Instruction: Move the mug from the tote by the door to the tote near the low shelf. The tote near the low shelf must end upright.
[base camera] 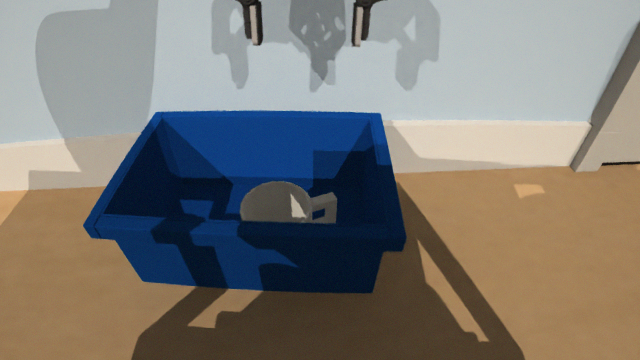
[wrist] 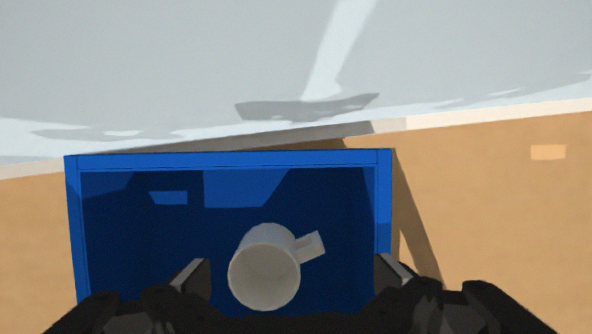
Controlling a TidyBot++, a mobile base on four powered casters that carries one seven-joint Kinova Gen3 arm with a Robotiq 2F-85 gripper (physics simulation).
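Places are measured from the arm's base along level axes (x left, y ahead, z down), in centimetres.
Pixels of known places: gripper, fingertip midpoint: (base camera: 306,43) (wrist: 292,274).
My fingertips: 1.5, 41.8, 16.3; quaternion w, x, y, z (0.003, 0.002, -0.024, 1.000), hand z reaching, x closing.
Note:
Behind a point stands the place of what it marks, as x, y, z.
A light grey mug (base camera: 272,204) {5.5, 38.3, 34.6} (wrist: 265,275) {5.1, 31.9, 38.6} stands upright inside a blue tote (base camera: 250,125) {9.0, 46.5, 28.9} (wrist: 225,160) {7.2, 47.4, 27.7}, with its handle pointing to the right. The tote stands upright on the floor against the wall. In the base camera view the tote's front wall hides the lower part of the mug. My gripper (base camera: 306,42) {1.5, 41.8, 16.3} (wrist: 292,274) {1.5, 41.8, 16.3} is open and empty. It hangs above the tote, with its fingertips well above the rim in the base camera view. In the wrist view the mug lies below and between the fingers, nearer the left one. The tote near the low shelf does not show.
A pale blue wall (base camera: 500,60) {-24.1, 52.7, 21.0} with a white baseboard (base camera: 490,145) {-26.6, 51.6, 34.6} (wrist: 450,117) {-14.7, 51.2, 30.8} runs close behind the tote. A grey door frame (base camera: 607,115) {-45.9, 52.0, 27.6} stands at the right in the base camera view. Brown floor (base camera: 525,250) {-27.9, 35.1, 39.7} (wrist: 500,225) {-27.1, 37.3, 39.7} lies around the tote, with shadows of the arm on it.

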